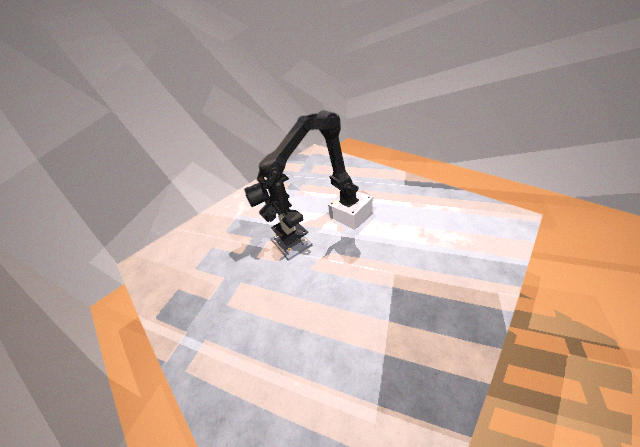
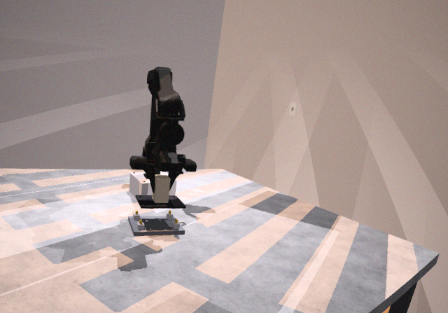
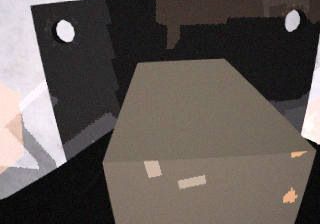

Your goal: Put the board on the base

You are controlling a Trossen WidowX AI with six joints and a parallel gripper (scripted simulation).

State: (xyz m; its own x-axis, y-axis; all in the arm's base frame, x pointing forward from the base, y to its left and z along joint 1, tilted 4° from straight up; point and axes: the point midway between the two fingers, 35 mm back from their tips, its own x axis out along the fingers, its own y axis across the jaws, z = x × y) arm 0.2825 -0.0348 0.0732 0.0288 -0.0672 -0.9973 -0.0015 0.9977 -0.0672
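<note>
The black board lies 1 cm below my gripper tip. The rest, counted from my gripper tip: grey base (10 cm below, 1 cm to the right).
</note>
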